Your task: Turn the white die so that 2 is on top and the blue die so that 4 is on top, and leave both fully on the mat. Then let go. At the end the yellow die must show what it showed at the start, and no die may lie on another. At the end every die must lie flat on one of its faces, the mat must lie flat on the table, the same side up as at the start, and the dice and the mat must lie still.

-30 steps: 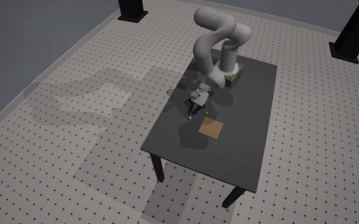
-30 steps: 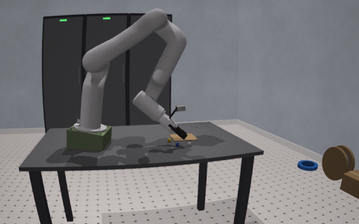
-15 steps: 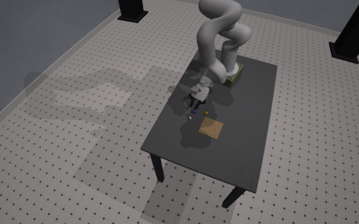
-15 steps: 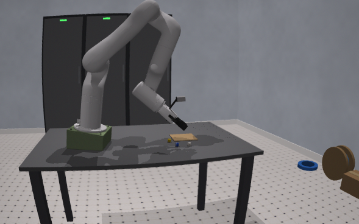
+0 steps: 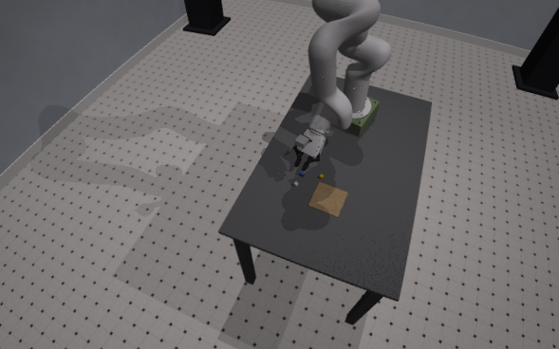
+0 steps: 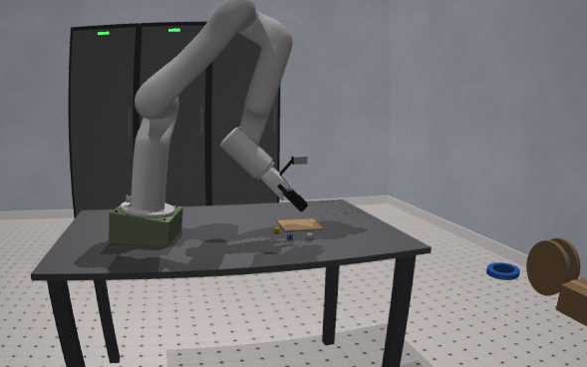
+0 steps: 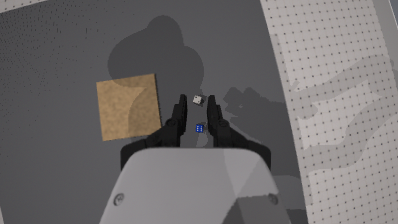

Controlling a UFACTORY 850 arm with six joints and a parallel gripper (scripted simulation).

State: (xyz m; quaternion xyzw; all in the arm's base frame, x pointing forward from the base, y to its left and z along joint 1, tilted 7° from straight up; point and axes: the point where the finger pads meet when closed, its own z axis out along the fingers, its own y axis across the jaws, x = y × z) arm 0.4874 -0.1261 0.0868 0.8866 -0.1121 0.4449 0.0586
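Right now my hand is 30 mm short of the white die, 10 mm to the left of it and 110 mm above it. From my hand the other things lie so: blue die (30 mm behind, 110 mm below); yellow die (50 mm behind, 90 mm to the left, 110 mm below); tan mat (50 mm ahead, 150 mm to the left, 120 mm below).
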